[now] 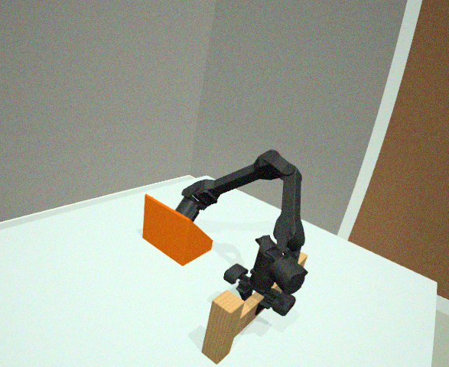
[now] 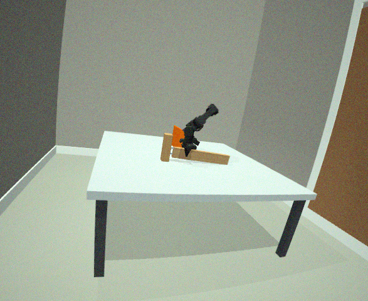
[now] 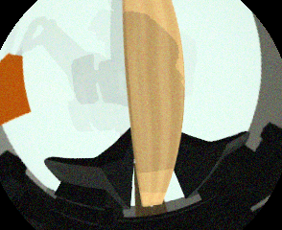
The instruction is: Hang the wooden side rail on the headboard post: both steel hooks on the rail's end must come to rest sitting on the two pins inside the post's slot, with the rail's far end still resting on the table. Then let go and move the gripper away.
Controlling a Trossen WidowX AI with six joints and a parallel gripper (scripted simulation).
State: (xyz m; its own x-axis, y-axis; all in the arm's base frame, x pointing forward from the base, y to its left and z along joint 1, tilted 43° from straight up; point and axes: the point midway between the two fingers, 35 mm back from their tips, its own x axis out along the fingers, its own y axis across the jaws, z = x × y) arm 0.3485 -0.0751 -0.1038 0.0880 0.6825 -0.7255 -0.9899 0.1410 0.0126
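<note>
Right now my gripper tip is 2 cm past the wooden headboard post, 14 cm to the left of it and 4 cm below it.
</note>
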